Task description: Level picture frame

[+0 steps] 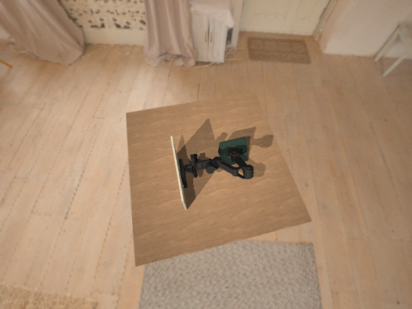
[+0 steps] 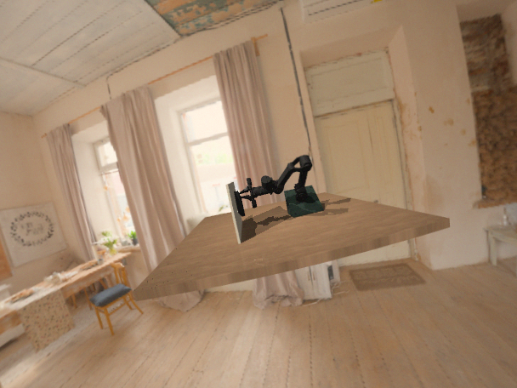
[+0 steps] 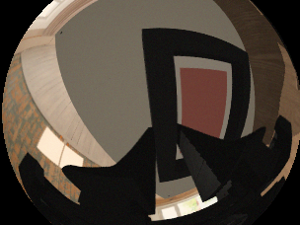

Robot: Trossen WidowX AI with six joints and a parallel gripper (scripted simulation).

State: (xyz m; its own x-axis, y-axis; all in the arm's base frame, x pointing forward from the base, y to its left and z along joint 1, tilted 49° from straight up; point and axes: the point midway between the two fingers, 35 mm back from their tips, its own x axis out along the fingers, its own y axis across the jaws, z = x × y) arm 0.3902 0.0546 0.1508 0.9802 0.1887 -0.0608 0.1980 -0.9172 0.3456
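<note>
The picture frame is 1 cm ahead of my gripper tip, 2 cm to the left of it and 5 cm below it. The rest, counted from my gripper tip: wall panel 2 cm ahead, 1 cm to the left, 7 cm below.
</note>
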